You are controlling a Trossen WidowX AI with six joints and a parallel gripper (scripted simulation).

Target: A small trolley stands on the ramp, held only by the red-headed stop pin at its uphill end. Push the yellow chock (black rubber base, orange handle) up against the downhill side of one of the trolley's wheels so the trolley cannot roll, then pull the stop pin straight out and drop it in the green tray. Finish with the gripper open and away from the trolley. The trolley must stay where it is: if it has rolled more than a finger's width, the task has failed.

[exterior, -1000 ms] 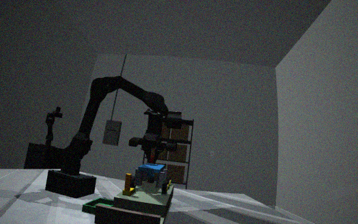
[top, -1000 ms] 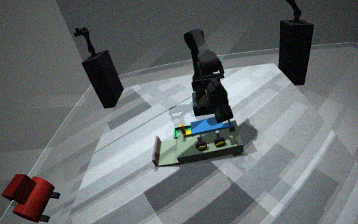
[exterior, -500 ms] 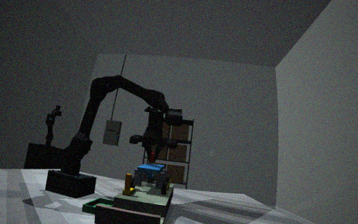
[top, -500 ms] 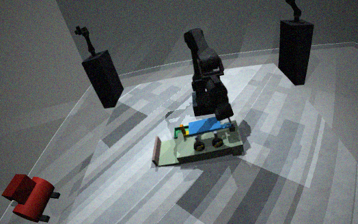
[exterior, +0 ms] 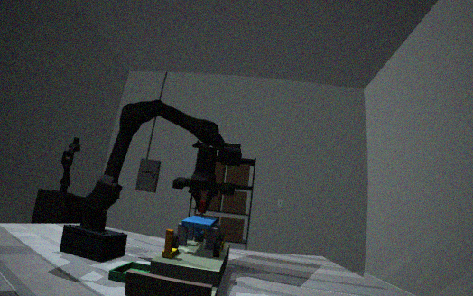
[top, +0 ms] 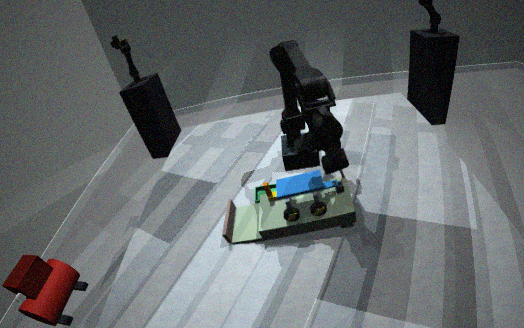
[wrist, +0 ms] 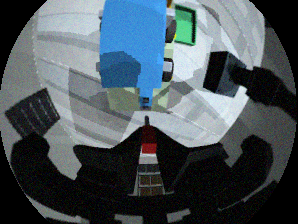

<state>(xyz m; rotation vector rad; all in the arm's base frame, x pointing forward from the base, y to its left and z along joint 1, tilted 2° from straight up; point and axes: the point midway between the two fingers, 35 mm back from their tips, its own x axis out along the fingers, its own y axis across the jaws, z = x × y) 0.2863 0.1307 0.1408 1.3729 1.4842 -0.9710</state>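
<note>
The green tray lies 80 mm behind my gripper tip, 230 mm to the right of it and 180 mm below it. Round my gripper tip: stop pin right at my gripper tip; then trolley 30 mm ahead, 110 mm to the right, 60 mm below; then pale green ramp 30 mm ahead, 110 mm to the right, 130 mm below.
</note>
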